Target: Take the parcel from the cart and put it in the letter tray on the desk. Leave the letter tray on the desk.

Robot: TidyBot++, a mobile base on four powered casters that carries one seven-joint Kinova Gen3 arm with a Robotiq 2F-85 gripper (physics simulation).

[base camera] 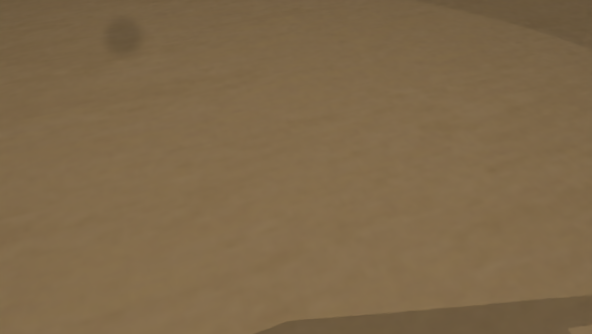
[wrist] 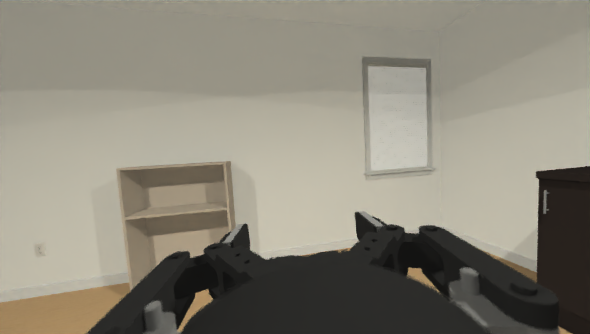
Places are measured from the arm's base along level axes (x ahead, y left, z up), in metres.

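Pixels of known places: gripper, fingertip midpoint: (wrist: 302,229).
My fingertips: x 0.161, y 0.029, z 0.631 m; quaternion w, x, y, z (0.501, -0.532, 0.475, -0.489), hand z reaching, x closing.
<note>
Behind a point stands the place of what it marks.
My gripper (wrist: 302,229) {x 0.161, y 0.029, z 0.631 m} is open, its two fingers wide apart with nothing between them, in the lower middle of the wrist view. It points across the room toward a wall. The parcel, the cart, the letter tray and the desk do not show in either view.
A light wooden shelf unit (wrist: 229,195) {x 1.663, y 0.704, z 0.369 m} stands against the wall at the left of the wrist view. A dark cabinet (wrist: 565,230) {x 1.125, y -1.353, z 0.199 m} stands at the right edge. A window (wrist: 398,117) {x 2.378, y -1.066, z 1.049 m} is in the wall. The base camera view shows brown floor (base camera: 300,175) {x 0.409, y -0.032, z -0.397 m} with shadows.
</note>
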